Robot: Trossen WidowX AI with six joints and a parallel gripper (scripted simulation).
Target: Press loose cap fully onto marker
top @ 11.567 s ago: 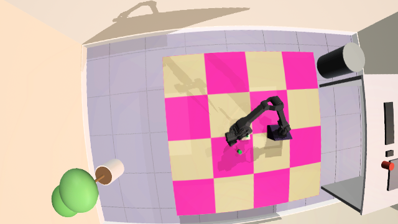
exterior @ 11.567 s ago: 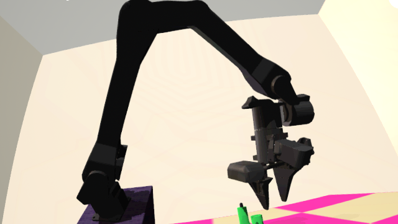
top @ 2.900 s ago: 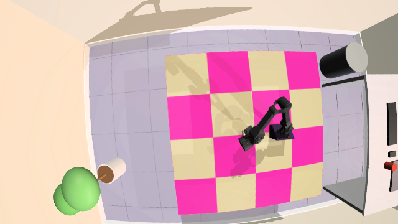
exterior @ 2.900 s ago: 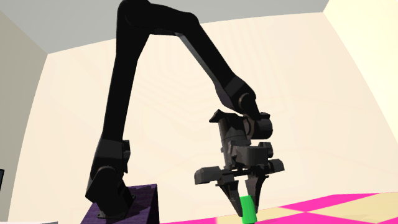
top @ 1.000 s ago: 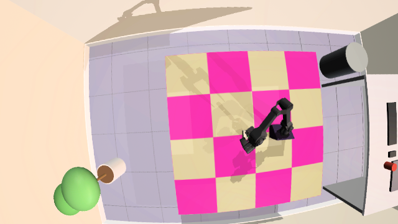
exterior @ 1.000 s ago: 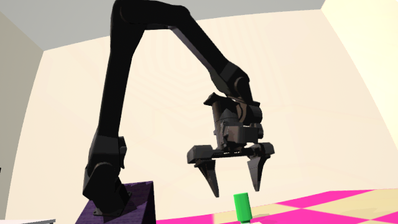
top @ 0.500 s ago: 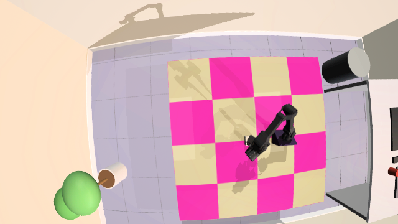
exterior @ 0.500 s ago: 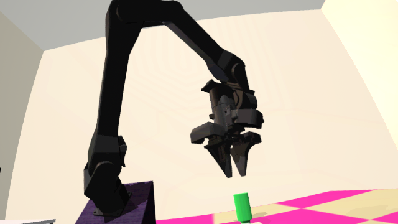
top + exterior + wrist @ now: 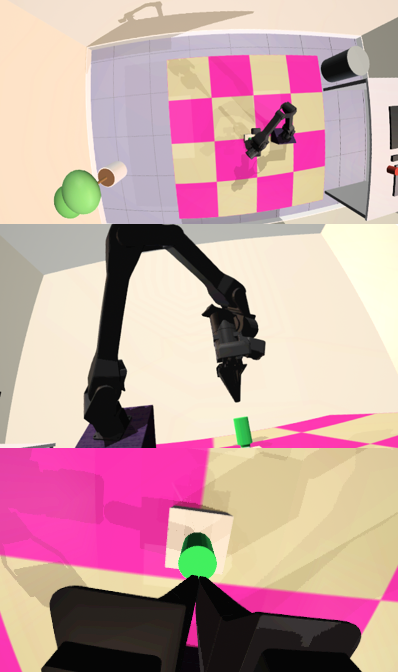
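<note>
Right now the green cap is 6 cm below my gripper tip. Round my gripper tip: pale holder block (12 cm below).
</note>
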